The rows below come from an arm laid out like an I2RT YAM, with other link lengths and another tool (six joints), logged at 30 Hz.
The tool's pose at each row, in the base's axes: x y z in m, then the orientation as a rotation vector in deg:
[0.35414, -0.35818, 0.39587, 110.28, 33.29, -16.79]
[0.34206, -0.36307, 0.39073, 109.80, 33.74, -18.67]
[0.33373, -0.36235, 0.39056, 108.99, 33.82, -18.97]
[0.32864, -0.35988, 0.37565, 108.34, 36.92, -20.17]
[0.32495, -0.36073, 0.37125, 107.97, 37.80, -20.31]
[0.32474, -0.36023, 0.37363, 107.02, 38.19, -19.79]
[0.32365, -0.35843, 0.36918, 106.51, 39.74, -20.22]
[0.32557, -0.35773, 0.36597, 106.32, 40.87, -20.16]
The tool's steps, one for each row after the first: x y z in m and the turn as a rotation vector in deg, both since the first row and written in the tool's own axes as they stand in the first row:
[-0.00924, -0.00875, 0.00586, 0.10, -1.12, -1.23]
[-0.01607, -0.01345, 0.00479, -0.57, -1.49, -1.53]
[-0.01300, -0.02867, 0.00843, -0.64, -0.91, -4.32]
[-0.01437, -0.03378, 0.01081, -0.89, -0.66, -5.05]
[-0.01549, -0.03218, 0.00936, -1.90, -0.37, -5.22]
[-0.01393, -0.03685, 0.00951, -2.13, 0.00, -6.57]
[-0.01066, -0.03861, 0.01032, -2.23, 0.55, -7.36]

